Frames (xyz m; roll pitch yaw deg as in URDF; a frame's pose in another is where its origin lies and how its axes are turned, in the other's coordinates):
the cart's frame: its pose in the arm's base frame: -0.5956 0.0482 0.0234 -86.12 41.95 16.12
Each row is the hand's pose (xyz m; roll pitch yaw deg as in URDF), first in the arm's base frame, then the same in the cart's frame.
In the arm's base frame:
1: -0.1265 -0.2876 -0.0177 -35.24 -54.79 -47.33
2: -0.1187 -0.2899 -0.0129 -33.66 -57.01 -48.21
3: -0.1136 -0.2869 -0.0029 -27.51 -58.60 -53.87
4: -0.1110 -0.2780 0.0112 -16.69 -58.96 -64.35
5: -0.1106 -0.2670 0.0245 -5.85 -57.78 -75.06
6: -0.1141 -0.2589 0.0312 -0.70 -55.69 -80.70
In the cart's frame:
1: 0.2933 -0.2385 -0.4377 -1.98 27.50 -113.56
2: 0.2952 -0.2470 -0.4415 -1.94 25.90 -115.36
3: 0.2928 -0.2581 -0.4393 -2.24 25.94 -119.15
4: 0.2870 -0.2713 -0.4305 -3.02 27.41 -125.01
5: 0.2807 -0.2828 -0.4193 -4.23 29.32 -131.15
6: 0.2754 -0.2864 -0.4103 -5.64 31.32 -134.80

